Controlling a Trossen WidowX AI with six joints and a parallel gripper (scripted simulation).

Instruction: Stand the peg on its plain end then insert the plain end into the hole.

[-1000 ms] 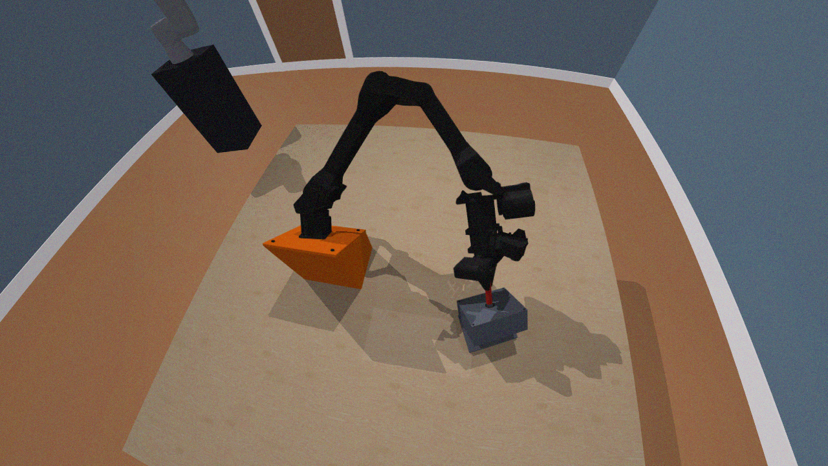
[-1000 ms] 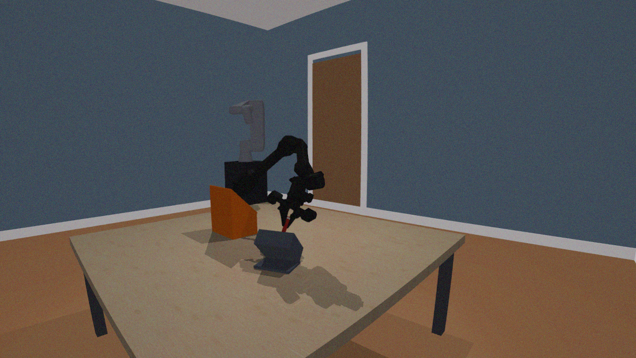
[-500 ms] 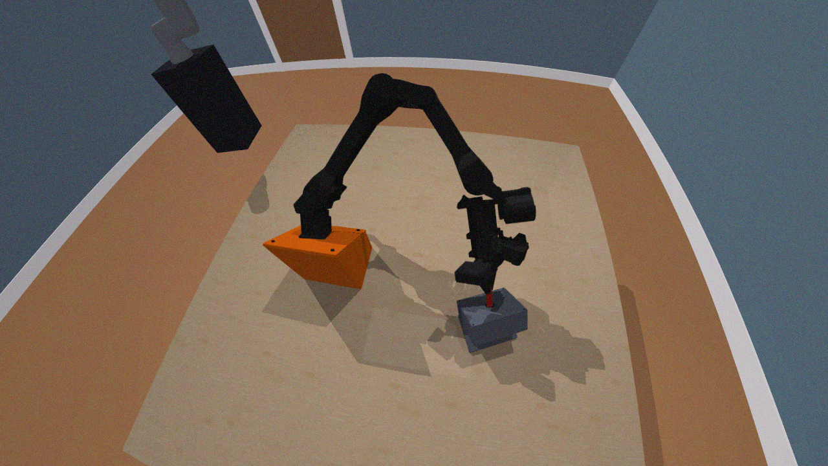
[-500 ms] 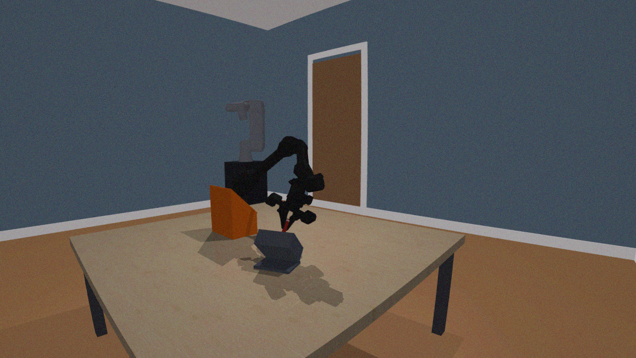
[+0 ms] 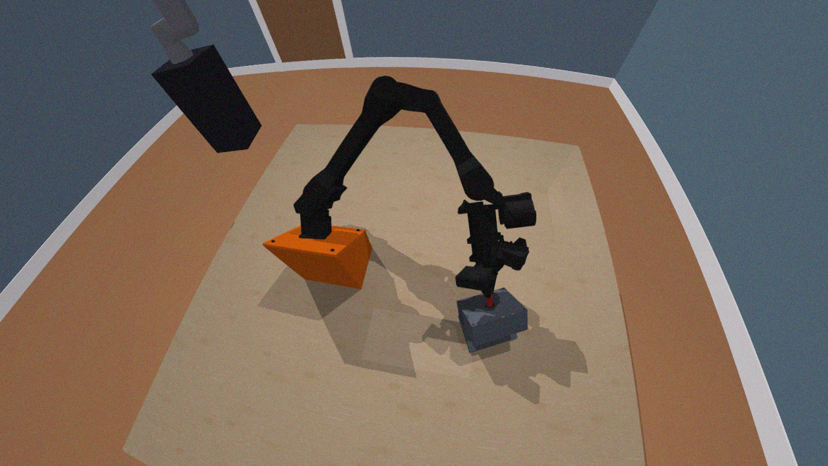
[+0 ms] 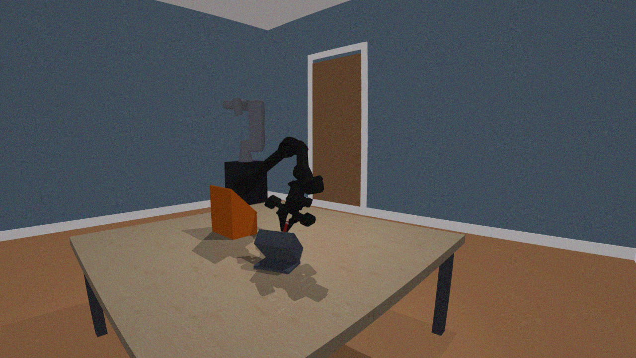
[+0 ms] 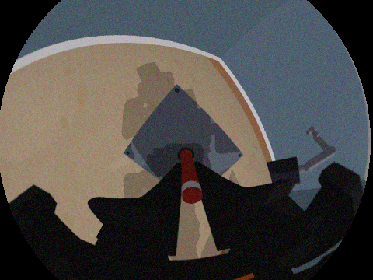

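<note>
Now: the grey sloped panel 1 cm ahead of my gripper tip, 4 cm to the right of it and 4 cm below it. The rest, counted from my gripper tip: red peg (1 cm to the left, 1 cm above).
</note>
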